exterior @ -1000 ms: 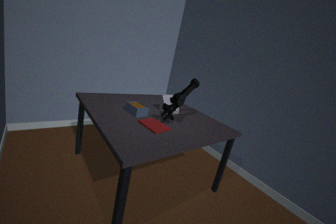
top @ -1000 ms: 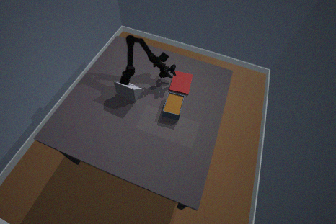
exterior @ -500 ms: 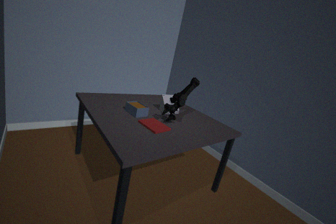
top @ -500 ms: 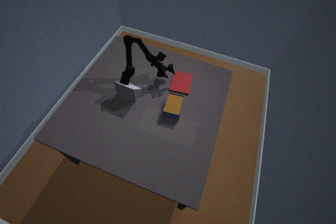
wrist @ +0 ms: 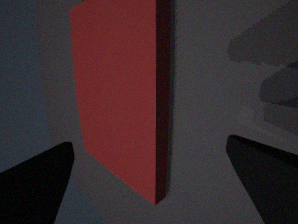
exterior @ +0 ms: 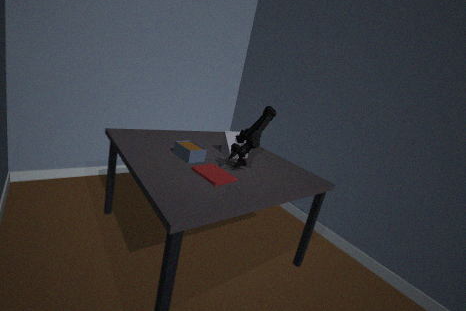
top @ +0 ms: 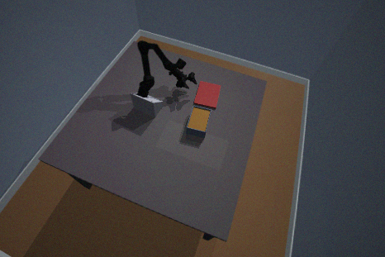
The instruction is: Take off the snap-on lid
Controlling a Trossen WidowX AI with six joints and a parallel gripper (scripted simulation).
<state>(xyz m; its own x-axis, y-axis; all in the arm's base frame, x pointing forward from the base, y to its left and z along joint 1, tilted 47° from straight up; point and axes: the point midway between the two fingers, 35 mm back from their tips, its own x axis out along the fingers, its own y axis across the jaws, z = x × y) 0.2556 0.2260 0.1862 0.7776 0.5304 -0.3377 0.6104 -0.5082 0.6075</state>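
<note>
My gripper tip is 13 cm short of the red lid, 2 cm to the right of it and 5 cm above it. The rest, counted from my gripper tip: grey storage box: 16 cm ahead, 27 cm to the right, 2 cm below.
</note>
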